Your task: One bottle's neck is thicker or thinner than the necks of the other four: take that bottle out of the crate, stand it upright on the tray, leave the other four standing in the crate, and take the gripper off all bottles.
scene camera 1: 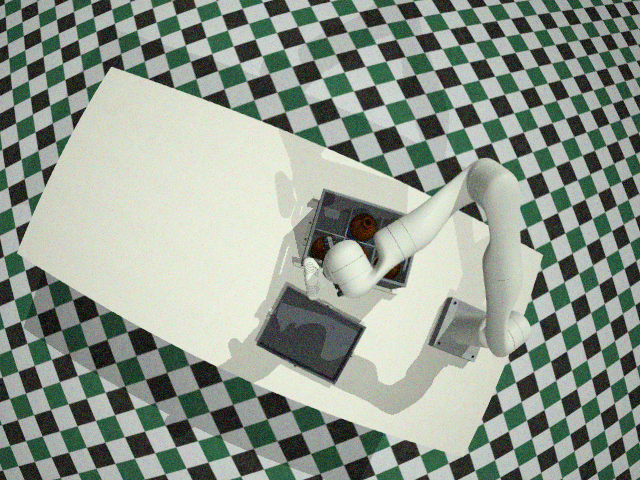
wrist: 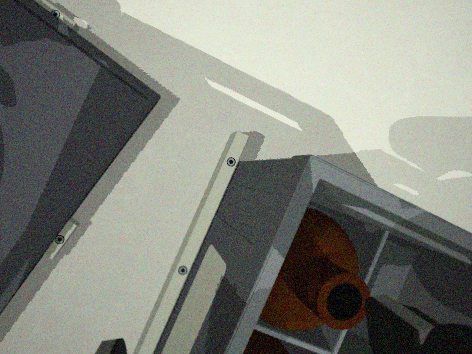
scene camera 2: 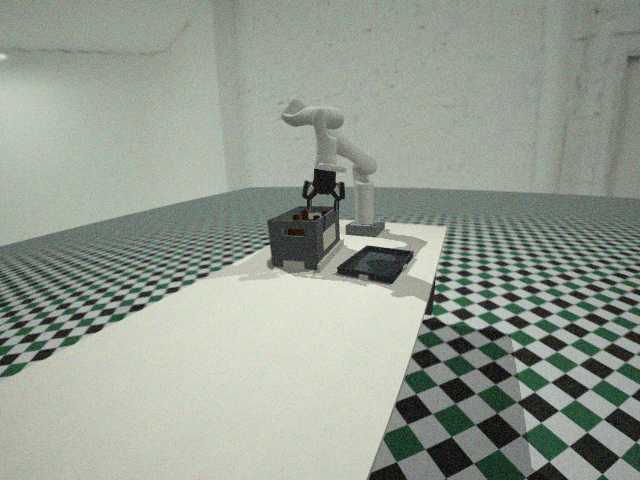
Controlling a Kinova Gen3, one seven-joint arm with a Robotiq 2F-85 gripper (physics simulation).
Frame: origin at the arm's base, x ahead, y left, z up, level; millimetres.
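Seen in the pictures: gripper, fingertip midpoint: [wrist: 250, 344] [scene camera 2: 322, 210]; arm's base at its link origin: [scene camera 1: 463, 329] [scene camera 2: 365, 223].
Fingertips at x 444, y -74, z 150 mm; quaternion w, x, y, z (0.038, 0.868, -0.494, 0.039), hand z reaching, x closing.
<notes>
Offsets run from my fingertips to a thing's top centre. "spot": to the spot under its first point. Level surfaces: height alone.
The grey crate @[dz -21, dx -66, dy -91 mm] [scene camera 1: 315, 219] [scene camera 2: 289, 250] [wrist: 260, 200] has compartments holding brown bottles. In scene camera 1, a bottle @[dz -33, dx -65, dy -134 mm] [scene camera 1: 363, 226] stands in the upper row and another bottle @[dz -33, dx +21, dy -46 mm] [scene camera 1: 318, 249] near the left end; others are partly under the arm. The wrist view shows a bottle neck @[spot: dz -33, dx +21, dy -46 mm] [wrist: 344, 301] from above. Differences in neck thickness cannot be told. My gripper [scene camera 2: 323, 207] [wrist: 245, 330] is open and empty, fingertips about at crate-rim height. In the wrist view one fingertip appears close beside that neck, the other on the crate's tray side. The dark tray @[spot: dz -191, dx -5, dy +191 mm] [scene camera 1: 310, 335] [scene camera 2: 377, 264] [wrist: 90, 150] holds no bottle.
The tray lies beside the crate, separated by a narrow gap. A pale strip @[spot: dz -166, dx +11, dy +5 mm] [wrist: 200, 235] runs along the crate's foot on the tray side. The crate's walls and dividers surround the bottles. The arm's base [scene camera 1: 454, 330] [scene camera 2: 364, 227] stands on the white table @[dz -196 mm] [scene camera 1: 155, 180] [scene camera 2: 232, 361].
</notes>
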